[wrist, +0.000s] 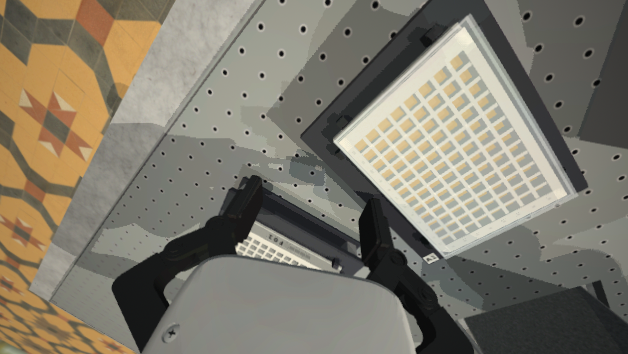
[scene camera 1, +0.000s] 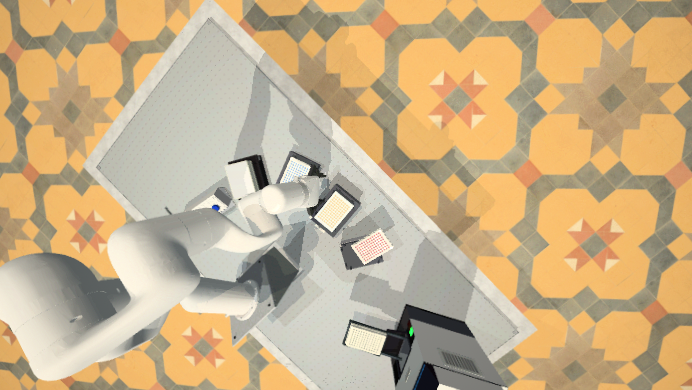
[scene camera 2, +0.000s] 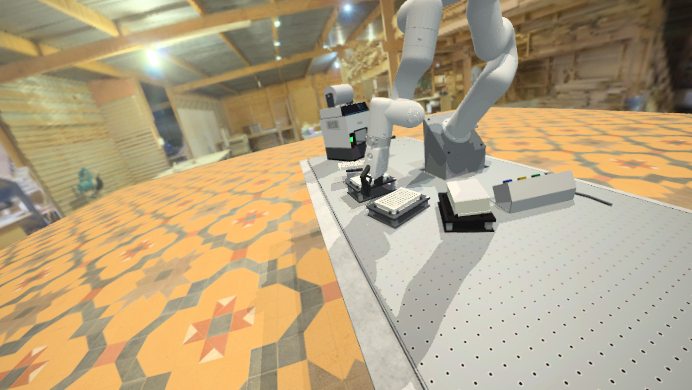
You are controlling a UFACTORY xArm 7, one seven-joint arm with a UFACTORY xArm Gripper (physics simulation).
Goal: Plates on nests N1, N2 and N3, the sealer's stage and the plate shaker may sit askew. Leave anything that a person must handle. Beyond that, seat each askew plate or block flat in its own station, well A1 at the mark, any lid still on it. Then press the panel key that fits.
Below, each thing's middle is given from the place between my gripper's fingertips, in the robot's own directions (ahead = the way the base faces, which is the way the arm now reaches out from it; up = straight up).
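I find the blue-welled plate (wrist: 262, 242) 10 mm below my hand, 50 mm behind it and 100 mm to the left of it. The red-welled plate (scene camera 1: 373, 245) is 20 mm above my hand, 10 mm behind it and 280 mm to the right of it, while the cream well plate (scene camera 1: 360, 337) sits 80 mm above my hand, 250 mm behind it and 490 mm to the right of it. As for the white lidded plate (scene camera 2: 467, 197), it is 10 mm above my hand, 190 mm behind it and 230 mm to the left of it.
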